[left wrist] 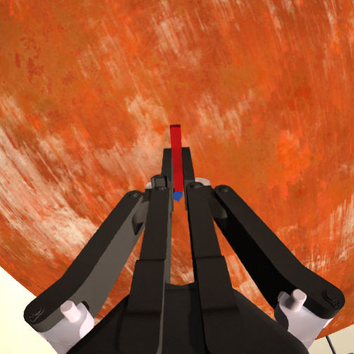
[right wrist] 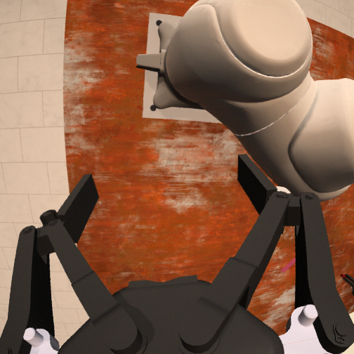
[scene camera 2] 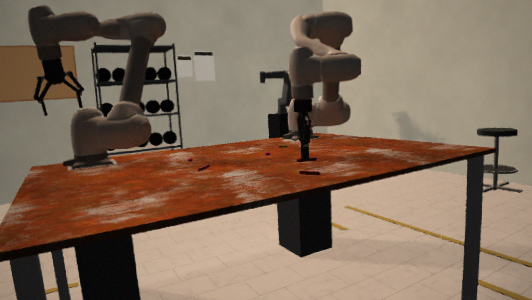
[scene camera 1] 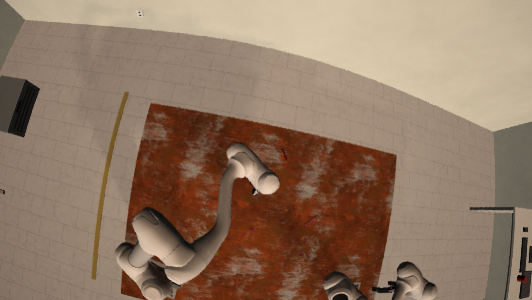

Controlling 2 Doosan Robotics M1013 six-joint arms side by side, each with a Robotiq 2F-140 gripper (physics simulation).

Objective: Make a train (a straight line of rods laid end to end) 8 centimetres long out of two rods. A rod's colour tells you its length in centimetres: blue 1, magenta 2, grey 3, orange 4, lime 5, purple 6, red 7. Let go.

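Places are measured from the left arm's base along level axes (x ahead, y left, z up), in metres.
Where they show: left gripper, fingertip midpoint: (scene camera 2: 305,159); right gripper, fingertip midpoint: (scene camera 2: 63,111) (scene camera 1: 380,285); right arm's base at its link origin: (scene camera 2: 92,164).
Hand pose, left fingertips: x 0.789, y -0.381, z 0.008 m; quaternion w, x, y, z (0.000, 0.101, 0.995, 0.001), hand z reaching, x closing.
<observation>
Each offset is from my left fingertips to the top centre of the thing. Level surfaces: height alone.
My left gripper (scene camera 1: 255,191) (scene camera 2: 305,157) (left wrist: 177,159) is shut on a red rod @(dx +0.000, dy +0.001, dz +0.002 m) (scene camera 2: 300,160) (left wrist: 175,136), low at the table top. The rod's far part sticks out past the fingertips in the left wrist view. A small blue rod (left wrist: 178,196) shows at the red rod's near end there, looking slightly turned; whether they touch is not clear, and the fingers partly hide it. The blue rod cannot be made out in scene camera 2. My right gripper (scene camera 1: 377,289) (scene camera 2: 63,107) (right wrist: 165,176) is open and empty, high up, away from the rods.
A second red rod @(dx +0.245, dy -0.112, dz +0.002 m) (scene camera 1: 284,154) (scene camera 2: 309,173) lies nearer the table's front edge in scene camera 2. A purple-looking rod @(dx -0.104, dy -0.407, dz +0.002 m) (scene camera 1: 311,220) (scene camera 2: 203,167), two small magenta-looking rods @(dx -0.261, dy -0.063, dz +0.002 m) (scene camera 1: 251,229) @(dx -0.341, dy -0.423, dz +0.002 m) (scene camera 1: 301,255) and a lime rod @(dx -0.468, dy +0.109, dz +0.002 m) (scene camera 2: 283,146) lie on the table @(dz -0.008 m) (scene camera 2: 150,200).
</observation>
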